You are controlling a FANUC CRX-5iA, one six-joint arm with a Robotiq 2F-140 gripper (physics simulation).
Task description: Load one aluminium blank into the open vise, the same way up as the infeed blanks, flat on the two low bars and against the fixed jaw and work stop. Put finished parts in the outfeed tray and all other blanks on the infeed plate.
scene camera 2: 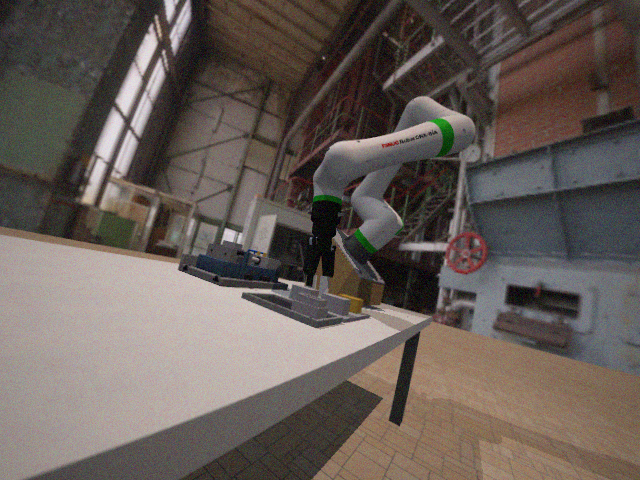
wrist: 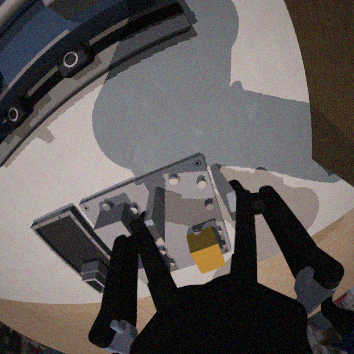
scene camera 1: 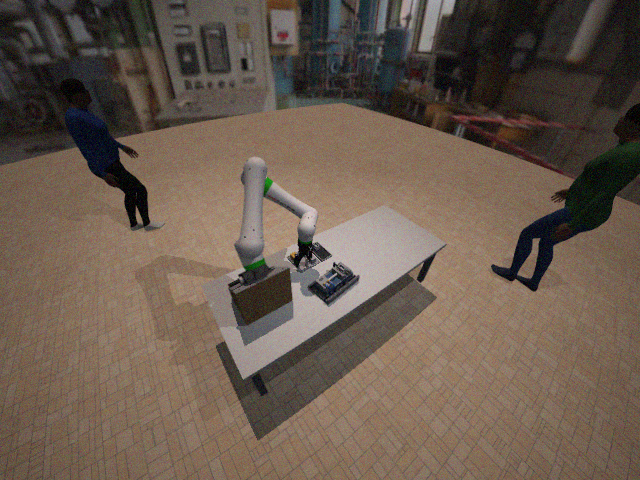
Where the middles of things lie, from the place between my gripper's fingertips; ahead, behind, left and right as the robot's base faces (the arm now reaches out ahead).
Labels:
My hand is 60 mm to the right of the grey infeed plate [wrist: 184, 201] and 60 mm short of it. Round my hand: dark outfeed tray [scene camera 2: 279, 304] (210 mm ahead, 40 mm to the left); then brass blank [wrist: 203, 247] (110 mm to the left, 20 mm ahead, 20 mm above).

